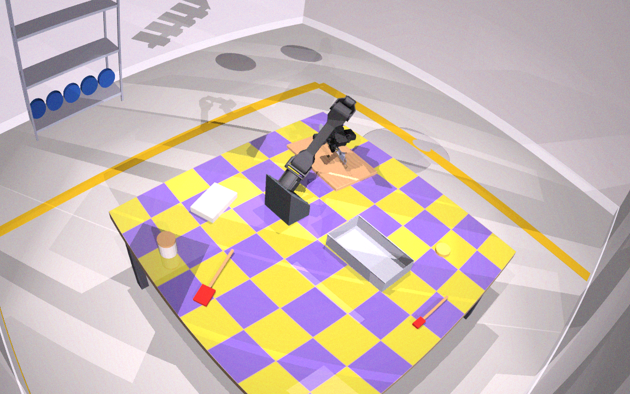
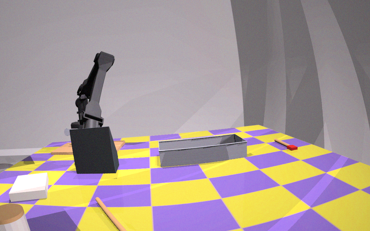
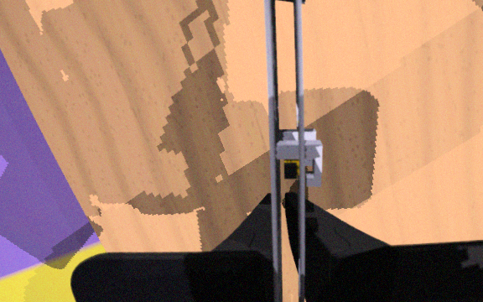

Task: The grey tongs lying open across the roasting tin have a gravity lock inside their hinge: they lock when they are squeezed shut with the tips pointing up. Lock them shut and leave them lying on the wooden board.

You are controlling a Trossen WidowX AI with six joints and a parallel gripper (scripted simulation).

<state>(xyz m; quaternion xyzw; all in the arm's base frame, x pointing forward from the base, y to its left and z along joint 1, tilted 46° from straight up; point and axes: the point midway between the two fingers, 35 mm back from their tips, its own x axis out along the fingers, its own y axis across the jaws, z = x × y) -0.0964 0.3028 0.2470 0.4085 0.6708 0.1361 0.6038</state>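
The wooden board is 40 mm below my gripper tip. The rest, counted from my gripper tip: white block 100 mm behind, 590 mm to the right, 30 mm below; capped jar 10 mm behind, 900 mm to the right, 10 mm below; roasting tin 490 mm ahead, 320 mm to the right, 20 mm below.
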